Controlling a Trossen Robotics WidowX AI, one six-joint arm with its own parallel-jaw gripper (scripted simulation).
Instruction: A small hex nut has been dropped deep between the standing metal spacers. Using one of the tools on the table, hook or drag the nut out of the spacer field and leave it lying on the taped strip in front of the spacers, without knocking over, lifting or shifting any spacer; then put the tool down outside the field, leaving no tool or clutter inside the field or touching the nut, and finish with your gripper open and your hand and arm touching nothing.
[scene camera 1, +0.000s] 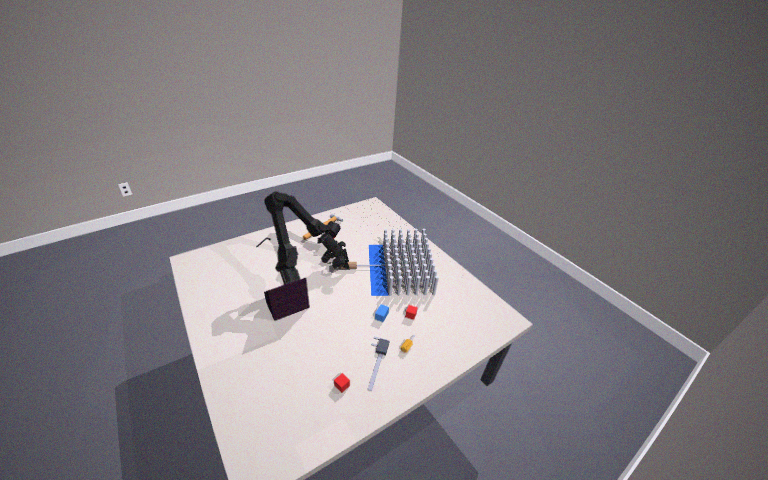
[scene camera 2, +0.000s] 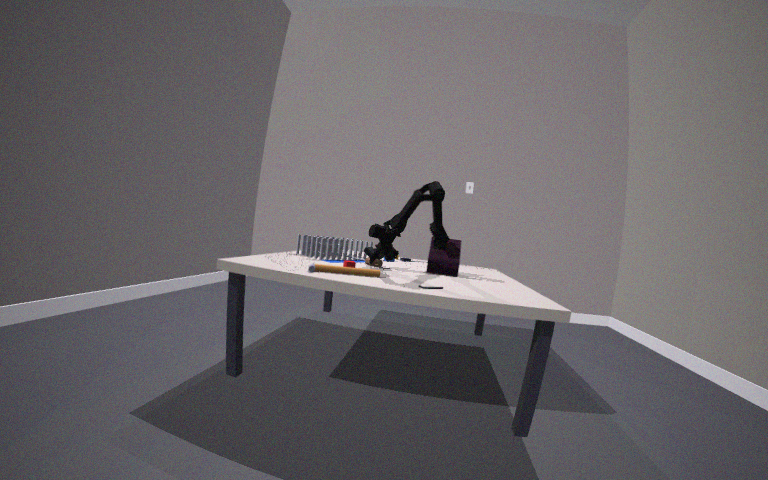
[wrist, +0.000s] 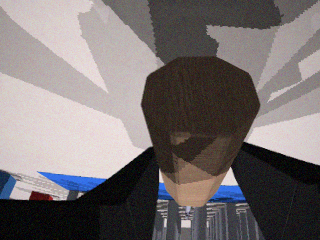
In view: my gripper (wrist: 192, 150) and a blue taped strip (wrist: 74, 183).
